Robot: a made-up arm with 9 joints. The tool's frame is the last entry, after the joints. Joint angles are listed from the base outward. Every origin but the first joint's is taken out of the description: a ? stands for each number. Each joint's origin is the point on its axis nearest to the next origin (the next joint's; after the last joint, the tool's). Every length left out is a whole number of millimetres.
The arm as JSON. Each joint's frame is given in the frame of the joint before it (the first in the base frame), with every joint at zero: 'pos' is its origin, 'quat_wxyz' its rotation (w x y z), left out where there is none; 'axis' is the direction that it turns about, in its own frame. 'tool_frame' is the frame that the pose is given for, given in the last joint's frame.
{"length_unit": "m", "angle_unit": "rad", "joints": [
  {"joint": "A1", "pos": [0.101, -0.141, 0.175], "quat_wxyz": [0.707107, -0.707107, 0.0, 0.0], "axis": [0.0, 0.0, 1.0]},
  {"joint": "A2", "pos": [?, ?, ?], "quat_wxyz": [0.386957, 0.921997, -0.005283, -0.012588], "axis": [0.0, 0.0, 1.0]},
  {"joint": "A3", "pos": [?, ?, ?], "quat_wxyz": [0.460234, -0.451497, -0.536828, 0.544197], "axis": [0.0, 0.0, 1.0]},
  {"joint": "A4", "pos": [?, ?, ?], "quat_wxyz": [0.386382, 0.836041, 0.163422, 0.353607], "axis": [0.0, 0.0, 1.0]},
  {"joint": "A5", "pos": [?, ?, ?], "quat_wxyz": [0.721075, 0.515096, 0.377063, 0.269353], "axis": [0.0, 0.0, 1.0]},
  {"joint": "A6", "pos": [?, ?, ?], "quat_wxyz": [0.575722, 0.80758, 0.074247, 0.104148], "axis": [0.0, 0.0, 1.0]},
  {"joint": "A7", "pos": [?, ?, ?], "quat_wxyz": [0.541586, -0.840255, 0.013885, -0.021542], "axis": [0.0, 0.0, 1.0]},
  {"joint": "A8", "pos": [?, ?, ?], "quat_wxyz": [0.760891, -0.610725, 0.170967, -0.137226], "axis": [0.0, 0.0, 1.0]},
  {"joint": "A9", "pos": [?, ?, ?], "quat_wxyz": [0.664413, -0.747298, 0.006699, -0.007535], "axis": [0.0, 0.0, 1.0]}
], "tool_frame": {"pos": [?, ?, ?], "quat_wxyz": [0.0, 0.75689, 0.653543, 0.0]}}
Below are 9 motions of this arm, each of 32 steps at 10 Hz.
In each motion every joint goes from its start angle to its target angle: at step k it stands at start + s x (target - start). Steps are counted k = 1, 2, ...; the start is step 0. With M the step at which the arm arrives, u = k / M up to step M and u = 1 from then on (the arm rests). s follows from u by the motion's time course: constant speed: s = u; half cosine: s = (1 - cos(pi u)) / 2; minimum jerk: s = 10 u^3 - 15 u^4 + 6 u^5.
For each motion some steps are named. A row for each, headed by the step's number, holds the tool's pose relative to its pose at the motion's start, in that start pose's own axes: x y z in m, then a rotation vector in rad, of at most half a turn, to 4 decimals.
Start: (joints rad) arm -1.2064 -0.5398 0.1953 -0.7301 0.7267 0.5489 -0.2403 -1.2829 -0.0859
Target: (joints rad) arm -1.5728 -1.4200 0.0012 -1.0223 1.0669 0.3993 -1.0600 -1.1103 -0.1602
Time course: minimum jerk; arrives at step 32
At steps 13, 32:
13: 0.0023 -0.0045 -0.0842 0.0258 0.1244 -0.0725
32: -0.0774 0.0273 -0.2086 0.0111 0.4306 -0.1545

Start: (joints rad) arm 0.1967 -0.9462 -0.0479 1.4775 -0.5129 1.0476 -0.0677 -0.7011 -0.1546
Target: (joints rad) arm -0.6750 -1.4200 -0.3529 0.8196 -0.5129 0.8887 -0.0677 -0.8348 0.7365
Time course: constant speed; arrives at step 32
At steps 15, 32:
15: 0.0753 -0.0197 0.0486 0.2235 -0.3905 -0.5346
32: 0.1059 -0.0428 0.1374 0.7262 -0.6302 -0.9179

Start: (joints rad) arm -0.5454 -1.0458 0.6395 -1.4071 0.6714 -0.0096 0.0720 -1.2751 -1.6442
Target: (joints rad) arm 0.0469 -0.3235 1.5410 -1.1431 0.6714 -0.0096 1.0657 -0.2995 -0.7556
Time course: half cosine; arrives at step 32
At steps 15, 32:
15: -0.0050 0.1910 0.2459 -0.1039 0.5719 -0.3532
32: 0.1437 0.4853 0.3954 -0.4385 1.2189 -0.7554

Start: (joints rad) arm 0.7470 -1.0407 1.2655 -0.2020 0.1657 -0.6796 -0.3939 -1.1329 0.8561
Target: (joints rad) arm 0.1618 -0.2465 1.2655 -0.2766 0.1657 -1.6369 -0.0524 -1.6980 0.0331
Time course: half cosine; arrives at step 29
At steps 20, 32:
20: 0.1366 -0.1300 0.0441 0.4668 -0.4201 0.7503
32: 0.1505 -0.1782 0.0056 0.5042 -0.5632 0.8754

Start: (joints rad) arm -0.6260 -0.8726 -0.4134 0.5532 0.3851 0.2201 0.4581 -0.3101 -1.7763
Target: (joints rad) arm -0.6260 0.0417 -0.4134 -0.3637 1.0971 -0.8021 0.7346 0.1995 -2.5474
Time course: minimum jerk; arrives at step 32
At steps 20, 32:
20: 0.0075 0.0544 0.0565 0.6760 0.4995 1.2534
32: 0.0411 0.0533 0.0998 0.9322 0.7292 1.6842

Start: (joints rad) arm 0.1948 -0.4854 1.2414 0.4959 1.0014 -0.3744 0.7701 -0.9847 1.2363
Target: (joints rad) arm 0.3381 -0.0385 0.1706 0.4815 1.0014 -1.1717 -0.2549 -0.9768 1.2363
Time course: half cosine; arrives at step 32
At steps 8, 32:
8: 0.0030 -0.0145 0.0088 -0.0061 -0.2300 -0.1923
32: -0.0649 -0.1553 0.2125 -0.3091 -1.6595 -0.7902

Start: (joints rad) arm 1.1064 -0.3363 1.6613 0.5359 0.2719 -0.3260 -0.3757 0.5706 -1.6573
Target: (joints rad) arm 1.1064 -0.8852 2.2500 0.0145 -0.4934 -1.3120 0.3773 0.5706 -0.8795
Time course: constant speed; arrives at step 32
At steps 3, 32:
3: 0.0103 -0.0054 -0.0163 -0.0318 0.0632 0.0010
32: 0.0717 0.0525 -0.1831 -0.2741 0.7421 0.4938

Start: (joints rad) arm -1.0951 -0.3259 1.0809 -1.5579 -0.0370 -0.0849 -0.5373 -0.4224 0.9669
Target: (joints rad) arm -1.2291 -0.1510 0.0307 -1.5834 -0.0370 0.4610 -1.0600 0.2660 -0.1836
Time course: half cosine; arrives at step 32
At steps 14, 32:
14: -0.1433 -0.0280 0.0434 -0.2211 0.0710 0.6042
32: -0.2954 -0.1506 0.1475 -0.6627 0.2415 1.5446

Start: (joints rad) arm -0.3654 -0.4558 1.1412 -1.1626 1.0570 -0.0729 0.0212 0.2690 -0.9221
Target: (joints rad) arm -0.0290 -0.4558 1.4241 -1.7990 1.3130 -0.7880 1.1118 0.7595 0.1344
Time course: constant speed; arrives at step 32
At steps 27, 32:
27: -0.1565 0.0419 0.0775 -1.0269 0.0511 -0.1854
32: -0.1791 0.0594 0.0989 -1.2327 0.0218 -0.1907

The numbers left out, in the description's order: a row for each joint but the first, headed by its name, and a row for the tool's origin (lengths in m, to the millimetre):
A2: -0.011 -0.278 0.0
A3: 0.184 -0.041 0.0
A4: -0.064 0.036 0.0
A5: 0.027 -0.048 0.0
A6: -0.118 -0.283 0.0
A7: -0.013 0.055 0.0
A8: 0.2 -0.049 0.0
A9: -0.131 0.093 0.0
tool: -0.016 -0.027 0.0

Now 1 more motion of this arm.
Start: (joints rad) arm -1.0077 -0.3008 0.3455 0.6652 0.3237 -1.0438 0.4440 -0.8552 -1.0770
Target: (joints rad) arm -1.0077 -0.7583 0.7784 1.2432 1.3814 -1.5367 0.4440 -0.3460 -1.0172
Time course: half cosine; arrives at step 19
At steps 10, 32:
10: 0.2478 -0.1832 0.1092 -0.5218 0.5208 0.9275
32: 0.5133 -0.1019 0.1873 -1.2704 0.7530 1.6388

